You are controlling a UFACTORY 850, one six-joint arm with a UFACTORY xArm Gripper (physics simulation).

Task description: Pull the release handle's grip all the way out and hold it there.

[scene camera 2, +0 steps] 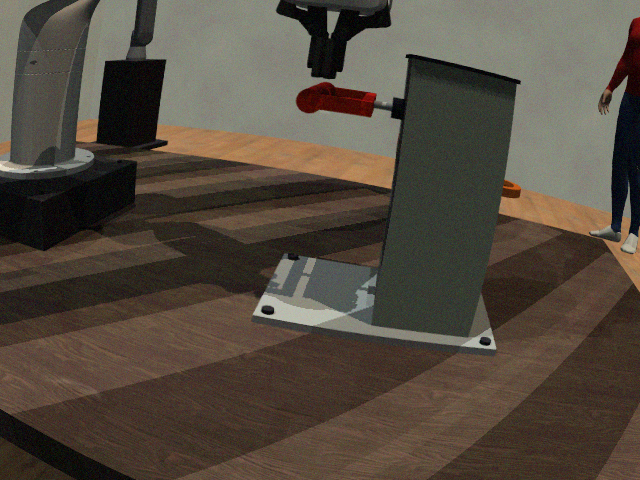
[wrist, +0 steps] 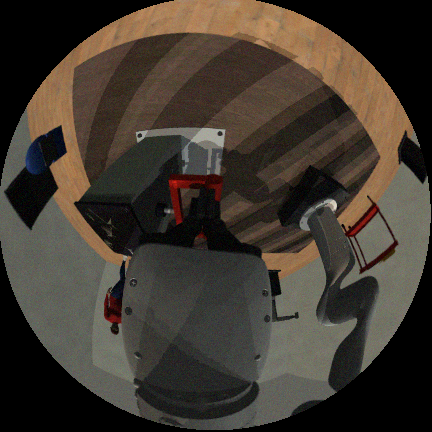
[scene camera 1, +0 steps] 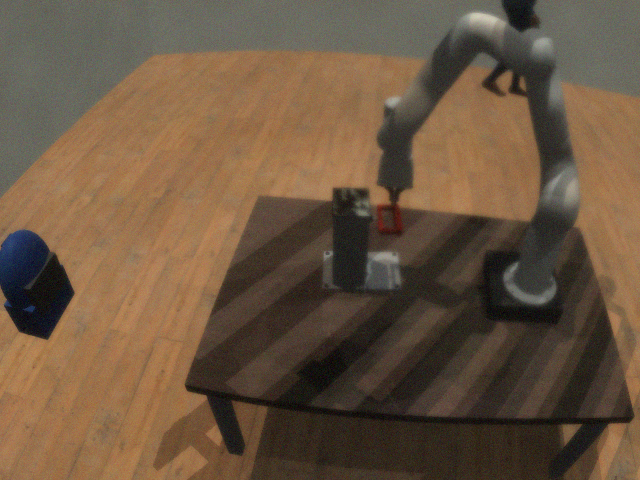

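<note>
The release handle's grip is a red rectangular frame (scene camera 1: 398,219) (scene camera 2: 346,103) (wrist: 192,178). A short pale rod (scene camera 2: 383,105) (wrist: 168,211) joins it to the side of a tall grey-green housing (scene camera 1: 351,253) (scene camera 2: 449,196) (wrist: 135,170), and a short length of this rod shows. My gripper (scene camera 1: 394,200) (scene camera 2: 323,73) (wrist: 205,196) is shut with its fingers together and nothing between them. In the second scene view its fingertips are just above the grip, with a small gap. In the wrist view the fingers cover part of the frame's opening and its far side.
The housing stands on a pale bolted plate (scene camera 1: 327,276) (scene camera 2: 299,321) (wrist: 160,134) on the striped table (scene camera 1: 289,361). My arm's black base (scene camera 1: 493,304) (scene camera 2: 105,191) stands on the same table. A person (scene camera 2: 625,155), an orange ring (scene camera 2: 511,192) and a blue object (scene camera 1: 25,263) are beyond it.
</note>
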